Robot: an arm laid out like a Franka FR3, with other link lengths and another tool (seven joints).
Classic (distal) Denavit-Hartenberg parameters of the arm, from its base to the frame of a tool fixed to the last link. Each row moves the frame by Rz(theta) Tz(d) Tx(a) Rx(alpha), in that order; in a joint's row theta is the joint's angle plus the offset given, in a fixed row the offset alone. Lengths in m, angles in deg.
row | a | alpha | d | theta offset
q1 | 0 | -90 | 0.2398 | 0
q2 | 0 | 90 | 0 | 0
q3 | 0.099 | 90 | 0.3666 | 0
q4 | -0.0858 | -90 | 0 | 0
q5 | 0 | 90 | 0.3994 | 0
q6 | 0.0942 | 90 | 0 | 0
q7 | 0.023 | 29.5 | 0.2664 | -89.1
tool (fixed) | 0 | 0 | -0.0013 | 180
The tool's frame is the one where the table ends.
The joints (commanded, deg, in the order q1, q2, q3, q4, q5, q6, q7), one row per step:
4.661, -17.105, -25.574, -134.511, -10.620, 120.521, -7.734
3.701, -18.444, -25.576, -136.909, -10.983, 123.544, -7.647
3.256, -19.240, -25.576, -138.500, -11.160, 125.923, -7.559
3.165, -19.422, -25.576, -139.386, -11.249, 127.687, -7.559
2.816, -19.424, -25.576, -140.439, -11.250, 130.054, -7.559
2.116, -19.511, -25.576, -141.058, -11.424, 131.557, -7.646
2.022, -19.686, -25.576, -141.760, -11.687, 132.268, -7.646
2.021, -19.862, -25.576, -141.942, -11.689, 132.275, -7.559
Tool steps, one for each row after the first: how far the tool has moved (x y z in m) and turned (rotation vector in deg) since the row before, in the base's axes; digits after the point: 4 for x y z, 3 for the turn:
-0.0040, -0.0039, -0.0048, -0.160, -1.941, -0.458
-0.0004, -0.0010, -0.0030, -0.157, -1.578, -0.158
0.0020, 0.0003, -0.0027, -0.212, -1.044, 0.124
0.0027, -0.0015, -0.0041, -0.247, -1.313, -0.144
0.0002, -0.0053, -0.0014, -0.326, -0.918, -0.398
-0.0017, 0.0006, -0.0032, -0.136, -0.152, 0.168
-0.0010, 0.0007, -0.0002, 0.083, -0.021, -0.059

